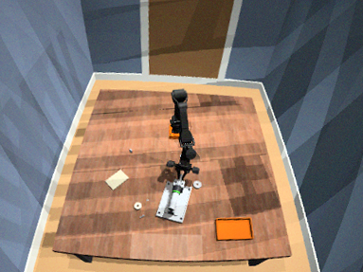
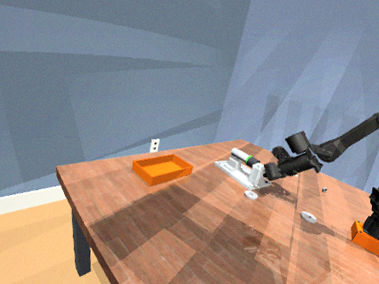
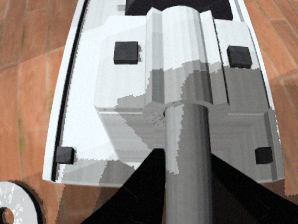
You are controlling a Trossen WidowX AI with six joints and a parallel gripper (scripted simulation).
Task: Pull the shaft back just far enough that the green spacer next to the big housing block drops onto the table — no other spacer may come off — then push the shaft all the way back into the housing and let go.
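The grey shaft is 6 cm ahead of my gripper tip, 1 cm to the right of it and 2 cm above it. Also, from my gripper tip: green spacer (9 cm ahead, 1 cm to the right, 2 cm above); then grey washer (2 cm behind, 11 cm to the left, 5 cm below); then small part (23 cm ahead, 17 cm to the right, 5 cm below).
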